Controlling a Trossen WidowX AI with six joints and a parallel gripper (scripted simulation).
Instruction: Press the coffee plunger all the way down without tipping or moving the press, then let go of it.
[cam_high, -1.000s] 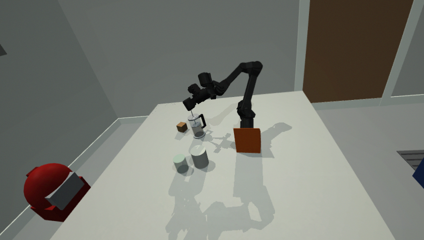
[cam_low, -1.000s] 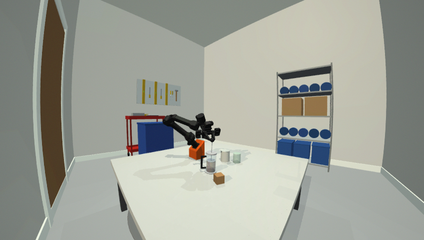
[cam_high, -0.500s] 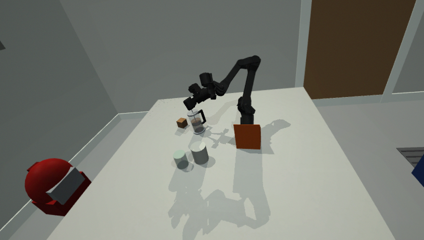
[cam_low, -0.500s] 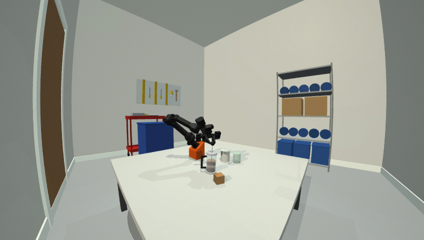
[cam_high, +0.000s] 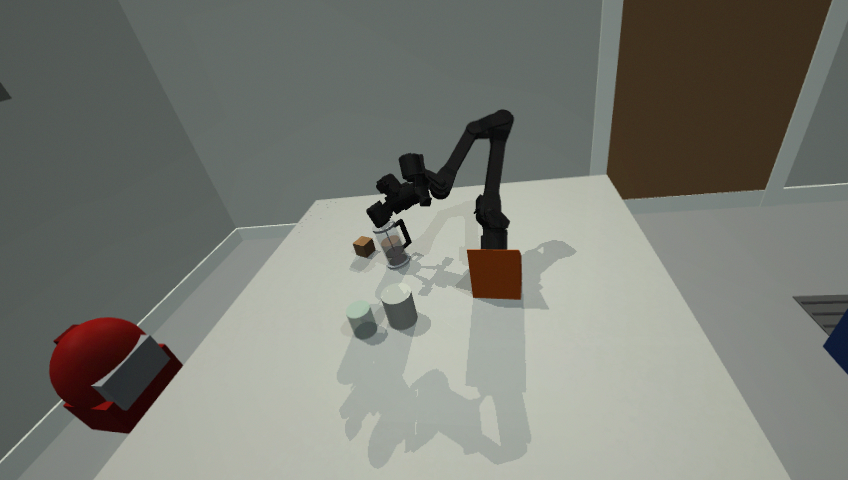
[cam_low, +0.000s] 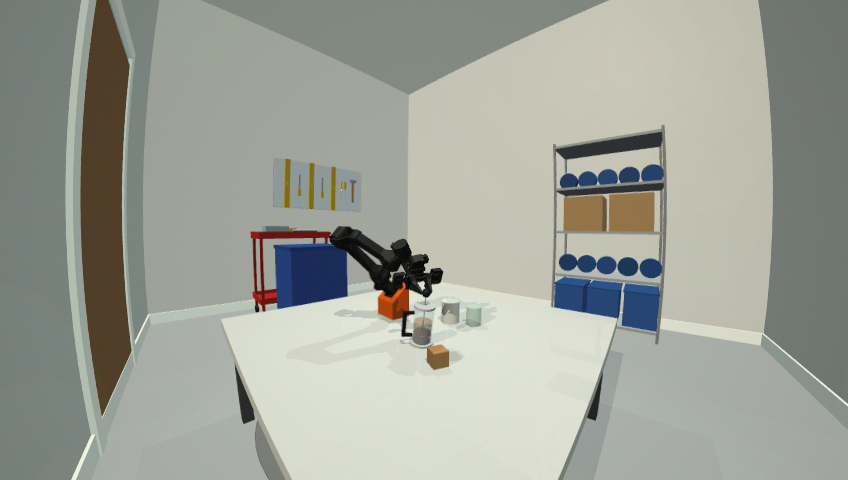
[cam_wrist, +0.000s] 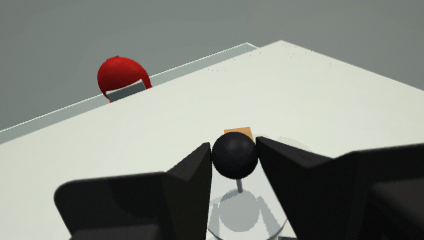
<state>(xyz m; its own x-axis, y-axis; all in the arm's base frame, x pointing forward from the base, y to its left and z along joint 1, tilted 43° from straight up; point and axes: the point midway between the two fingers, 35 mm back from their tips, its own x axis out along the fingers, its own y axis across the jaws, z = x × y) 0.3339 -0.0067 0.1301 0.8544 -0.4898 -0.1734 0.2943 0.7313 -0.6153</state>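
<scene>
Right now my gripper tip is 30 mm past the glass coffee press, 10 mm to the left of it and 90 mm above it. The rest, counted from my gripper tip: white cylinder 120 mm behind, 250 mm to the left, 150 mm below.
</scene>
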